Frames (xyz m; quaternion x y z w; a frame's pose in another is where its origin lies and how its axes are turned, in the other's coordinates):
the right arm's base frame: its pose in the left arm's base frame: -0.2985 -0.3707 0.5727 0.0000 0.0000 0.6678 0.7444
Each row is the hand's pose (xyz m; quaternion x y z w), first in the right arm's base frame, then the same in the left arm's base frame.
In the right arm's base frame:
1: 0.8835 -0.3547 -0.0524 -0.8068 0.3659 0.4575 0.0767
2: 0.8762 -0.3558 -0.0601 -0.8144 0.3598 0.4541 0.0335
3: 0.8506 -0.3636 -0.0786 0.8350 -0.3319 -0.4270 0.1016
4: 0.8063 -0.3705 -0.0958 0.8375 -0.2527 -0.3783 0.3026
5: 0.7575 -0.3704 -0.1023 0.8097 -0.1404 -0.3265 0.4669
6: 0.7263 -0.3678 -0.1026 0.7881 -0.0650 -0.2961 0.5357
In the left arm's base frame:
1: 0.1497 0.4693 0.5203 0.8449 0.2664 -0.3918 0.2484
2: 0.1500 0.4619 0.5126 0.8465 0.2760 -0.3604 0.2783
3: 0.1550 0.4356 0.4941 0.8432 0.3105 -0.2500 0.3608
4: 0.1570 0.3908 0.4769 0.7922 0.3712 -0.0795 0.4779
5: 0.1517 0.3423 0.4704 0.6965 0.4362 0.0687 0.5656
6: 0.1457 0.3116 0.4701 0.6300 0.4779 0.1373 0.5965

